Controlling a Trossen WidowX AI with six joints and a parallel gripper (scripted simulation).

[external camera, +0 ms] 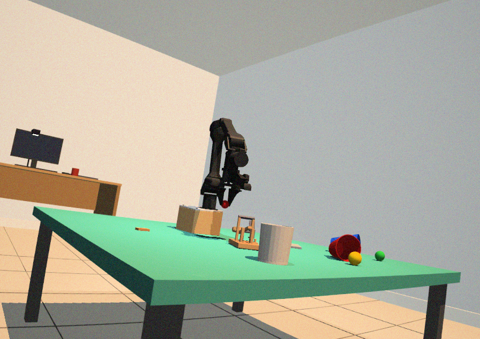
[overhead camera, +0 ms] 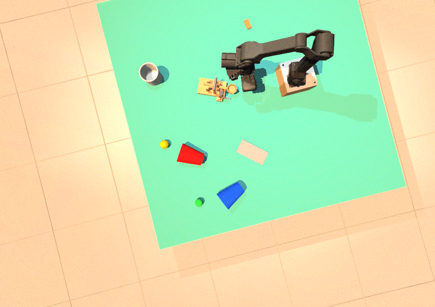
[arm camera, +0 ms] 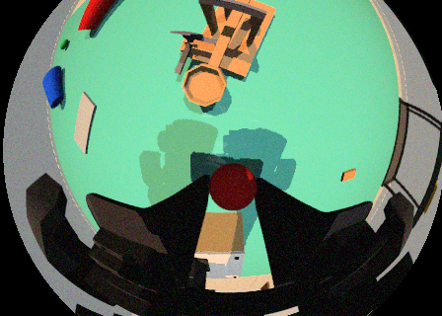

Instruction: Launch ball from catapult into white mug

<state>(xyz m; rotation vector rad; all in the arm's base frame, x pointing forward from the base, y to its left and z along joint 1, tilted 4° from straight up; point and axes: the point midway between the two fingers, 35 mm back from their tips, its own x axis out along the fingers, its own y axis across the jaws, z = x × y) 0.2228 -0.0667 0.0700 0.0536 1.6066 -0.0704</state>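
My gripper tip is now 13 cm short of the wooden catapult, 3 cm to the right of it and 8 cm above it. From my gripper tip the other things lie so: orange block 9 cm behind, 28 cm to the right, 13 cm below; red ball 1 cm above; grey flat plate 4 cm ahead, 36 cm to the left, 13 cm below.
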